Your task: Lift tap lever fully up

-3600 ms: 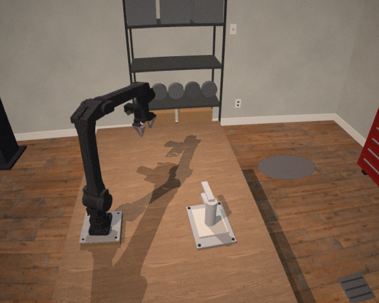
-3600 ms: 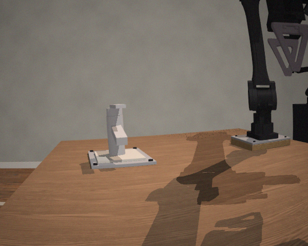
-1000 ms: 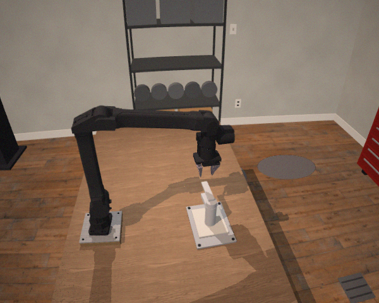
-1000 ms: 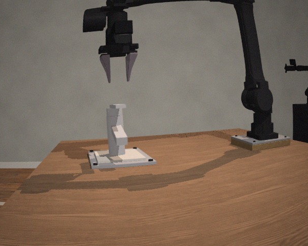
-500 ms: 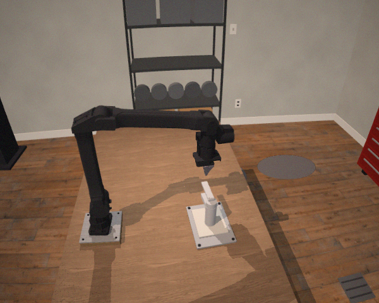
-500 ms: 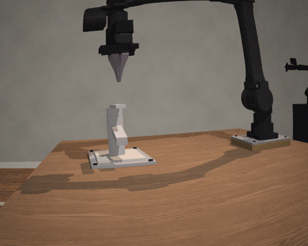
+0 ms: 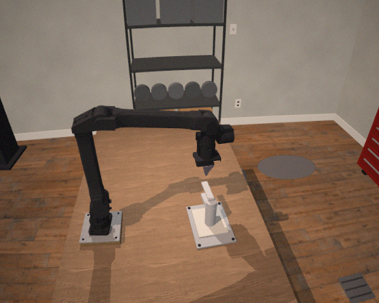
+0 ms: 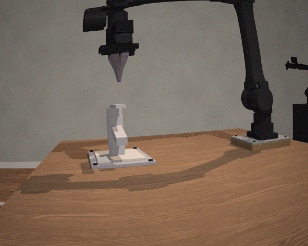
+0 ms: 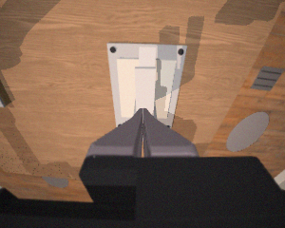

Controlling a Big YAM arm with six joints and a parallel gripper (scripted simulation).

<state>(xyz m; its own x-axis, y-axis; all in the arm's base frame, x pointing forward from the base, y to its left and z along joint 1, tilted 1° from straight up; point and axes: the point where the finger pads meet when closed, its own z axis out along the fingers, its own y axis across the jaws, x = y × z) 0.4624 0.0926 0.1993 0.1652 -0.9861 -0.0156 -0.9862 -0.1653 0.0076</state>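
My gripper is now 7 cm above the lever, 3 cm to the left of it and 1 cm short of it. Round my hand: white tap: 13 cm below, 6 cm to the right, 1 cm ahead.
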